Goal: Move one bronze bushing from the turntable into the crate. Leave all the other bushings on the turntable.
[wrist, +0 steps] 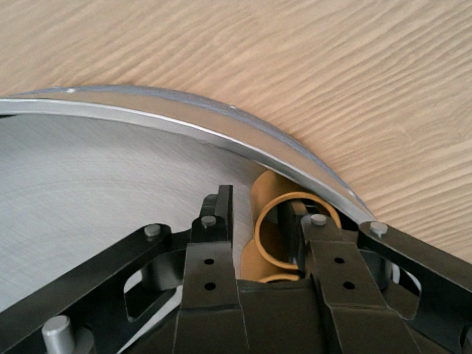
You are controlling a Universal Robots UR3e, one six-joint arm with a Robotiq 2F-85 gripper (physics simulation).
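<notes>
A bronze bushing [265, 192] stands upright on the turntable [115, 175], against the inside of its raised rim, in the wrist view right of centre. A second bronze bushing [254, 262] stands close below it in the view, mostly hidden by the gripper. My gripper [255, 201] is open and grips nothing. Its left finger is outside the first bushing, over bare turntable. Its right fingertip shows within the bushing's round opening, so the bushing's left wall lies between the fingers. How deep that fingertip reaches is hard to tell. The crate does not show.
The turntable's metal rim [205, 136] curves from the left edge down to the right, close beside the right finger. Beyond it lies the wood-grained table top [350, 90]. The gripper's body hides the lower part of the turntable.
</notes>
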